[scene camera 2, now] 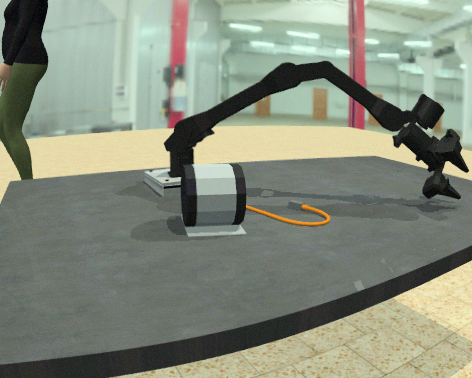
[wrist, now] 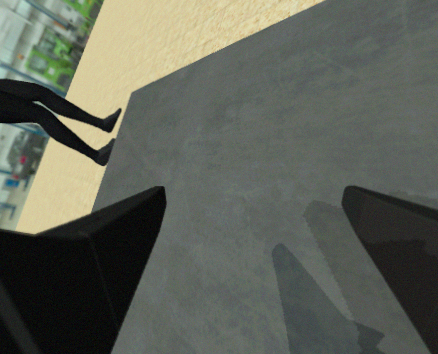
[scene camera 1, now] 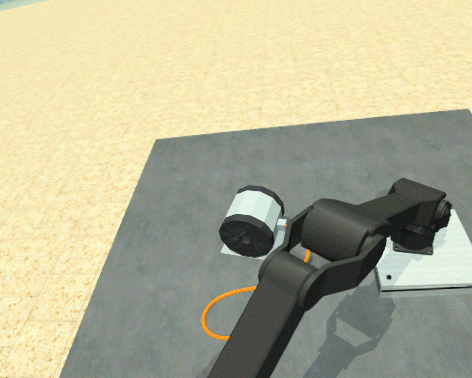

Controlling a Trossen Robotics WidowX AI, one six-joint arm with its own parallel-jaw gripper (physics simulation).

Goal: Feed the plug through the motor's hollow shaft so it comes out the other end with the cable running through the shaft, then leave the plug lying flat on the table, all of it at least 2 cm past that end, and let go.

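Places are measured from the arm's base along level axes (x ahead, y left, z up), in metres.
Where they show: gripper, fingertip midpoint: (scene camera 2: 464,184) (wrist: 253,195); arm's base, link origin: (scene camera 1: 412,239).
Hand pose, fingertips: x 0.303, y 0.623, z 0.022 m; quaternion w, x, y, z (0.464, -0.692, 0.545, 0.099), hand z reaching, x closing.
Each offset is from my fingertips to the top centre of the thing. "*": to the spot under its first point. Level surfaces: height alone.
The motor @(dx -0.019, dy -0.613, dz +0.049 m) (scene camera 1: 256,206) (scene camera 2: 215,195), a pale drum with dark end caps, lies on its side on a thin light plate @(dx -0.016, dy -0.613, dz -0.051 m) (scene camera 2: 215,231). A small light block @(* dx -0.077, dy -0.605, dz +0.007 m) (scene camera 1: 282,224) is at its side in scene camera 1. The orange cable @(* dx +0.029, dy -0.428, dz -0.047 m) (scene camera 1: 203,315) (scene camera 2: 327,218) curves over the table beside the motor. The grey plug @(dx -0.080, dy -0.428, dz -0.039 m) (scene camera 2: 296,204) at its end lies on the table, apart from the motor; the arm hides it in scene camera 1. My gripper (scene camera 2: 463,184) (wrist: 253,195) is open and empty, above the table, well to the right of the plug in scene camera 2. The shaft's inside is not visible.
The arm (scene camera 1: 280,300) (scene camera 2: 240,100) reaches over the cable and table. Its light base plate (scene camera 1: 425,272) (scene camera 2: 155,182) stands on the grey table @(dz -0.053 m) (scene camera 1: 165,200) (scene camera 2: 125,300) (wrist: 240,125). A table corner shows in the wrist view. A person (scene camera 2: 25,85) (wrist: 50,110) stands beyond the table.
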